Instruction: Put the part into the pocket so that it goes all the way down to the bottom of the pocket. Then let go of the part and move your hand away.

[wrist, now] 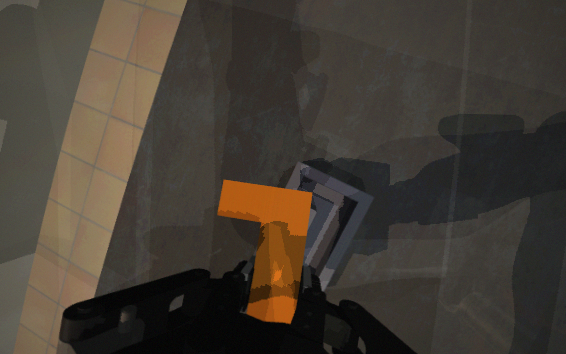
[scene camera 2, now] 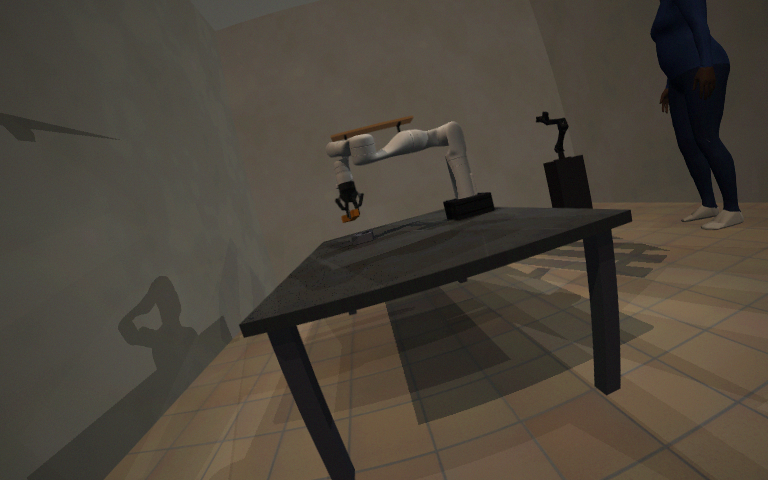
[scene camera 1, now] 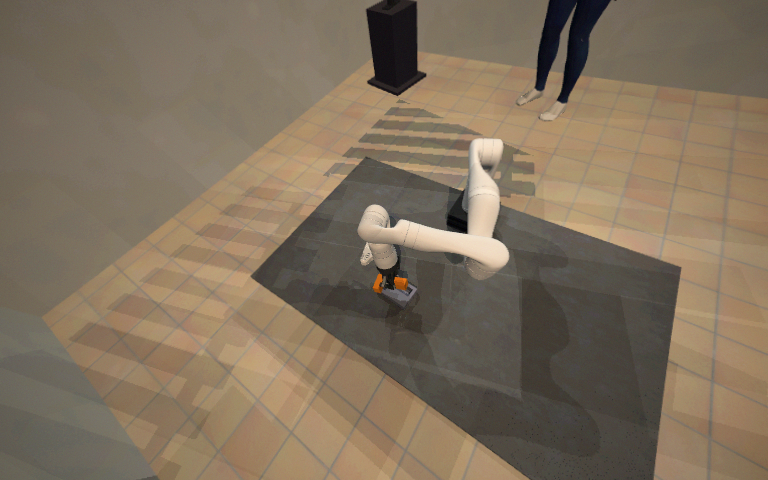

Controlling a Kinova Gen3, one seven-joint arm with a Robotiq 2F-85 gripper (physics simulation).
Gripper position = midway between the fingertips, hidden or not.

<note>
The gripper [wrist: 279, 273] carries an orange L-shaped part [wrist: 284, 214], which touches nothing else. Also in view: a grey pocket block [wrist: 337, 209].
</note>
